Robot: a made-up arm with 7 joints.
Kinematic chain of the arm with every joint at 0, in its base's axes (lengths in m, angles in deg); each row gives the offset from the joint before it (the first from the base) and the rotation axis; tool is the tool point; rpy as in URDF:
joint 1: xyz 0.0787 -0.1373 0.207 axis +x
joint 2: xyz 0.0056 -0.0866 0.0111 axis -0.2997 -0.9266 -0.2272
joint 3: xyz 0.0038 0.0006 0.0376 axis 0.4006 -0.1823 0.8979
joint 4: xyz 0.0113 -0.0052 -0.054 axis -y
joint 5: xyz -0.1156 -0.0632 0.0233 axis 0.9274 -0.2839 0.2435
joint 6: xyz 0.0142 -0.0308 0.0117 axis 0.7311 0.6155 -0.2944
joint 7: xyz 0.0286 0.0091 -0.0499 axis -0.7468 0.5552 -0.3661
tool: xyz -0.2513 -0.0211 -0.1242 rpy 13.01 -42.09 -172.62
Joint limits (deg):
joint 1: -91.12..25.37
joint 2: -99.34..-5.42
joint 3: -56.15..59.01
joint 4: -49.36..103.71
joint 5: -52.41..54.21
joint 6: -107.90..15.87
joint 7: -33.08..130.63
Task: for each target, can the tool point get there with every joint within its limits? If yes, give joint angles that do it. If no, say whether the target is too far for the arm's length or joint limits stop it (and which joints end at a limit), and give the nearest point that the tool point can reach.
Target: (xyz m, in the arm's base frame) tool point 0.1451 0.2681 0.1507
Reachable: no: joint limits stop it (at a limit: joint 1, joint 3, joint 4, joint 5) | nearest point 0.1342 0.2237 0.1797 | short by 0.054 m
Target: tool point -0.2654 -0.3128 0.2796
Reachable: yes | joints -74.89 -73.63 11.16 63.43 -3.60 -1.60 7.38
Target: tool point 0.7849 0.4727 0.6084
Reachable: no: too far | nearest point 0.3748 0.1253 0.4534 | short by 0.559 m
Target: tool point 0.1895 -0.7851 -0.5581
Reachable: no: too far | nearest point 0.1113 -0.4611 -0.1755 | short by 0.507 m
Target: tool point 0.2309 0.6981 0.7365
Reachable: no: too far | nearest point 0.1438 0.2368 0.5075 | short by 0.522 m
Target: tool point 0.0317 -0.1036 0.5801
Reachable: yes | joints -47.78 -45.13 15.75 -34.43 -44.18 -3.03 60.08
